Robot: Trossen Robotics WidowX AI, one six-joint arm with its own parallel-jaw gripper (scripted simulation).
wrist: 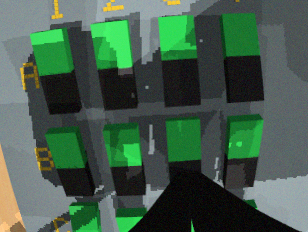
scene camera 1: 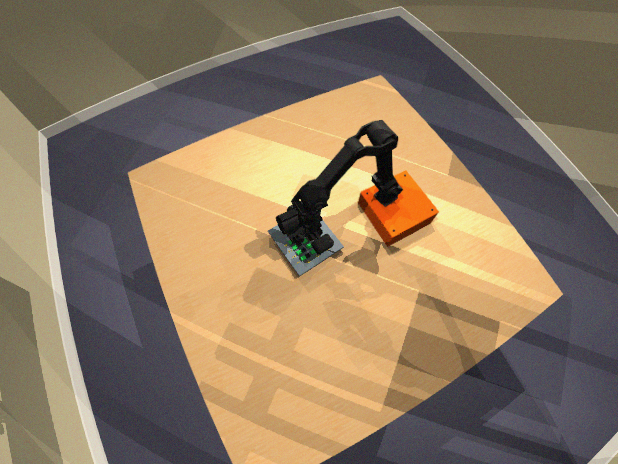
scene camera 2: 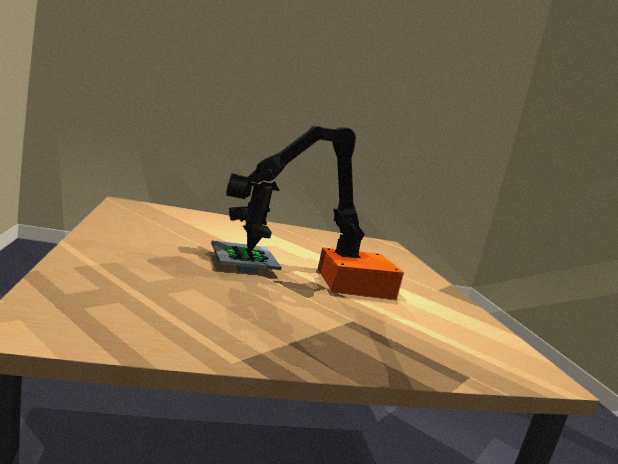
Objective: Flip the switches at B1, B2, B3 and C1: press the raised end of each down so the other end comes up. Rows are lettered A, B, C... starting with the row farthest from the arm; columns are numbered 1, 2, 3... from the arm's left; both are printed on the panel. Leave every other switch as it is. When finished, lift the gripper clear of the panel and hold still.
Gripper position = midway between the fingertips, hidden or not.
I see my gripper (scene camera 2: 249, 251), a switch B3 (wrist: 183, 133), a switch B2 (wrist: 123, 146) and a switch B1 (wrist: 65, 143).
My gripper shows as well in the wrist view (wrist: 187, 181) and in scene camera 1 (scene camera 1: 308, 237).
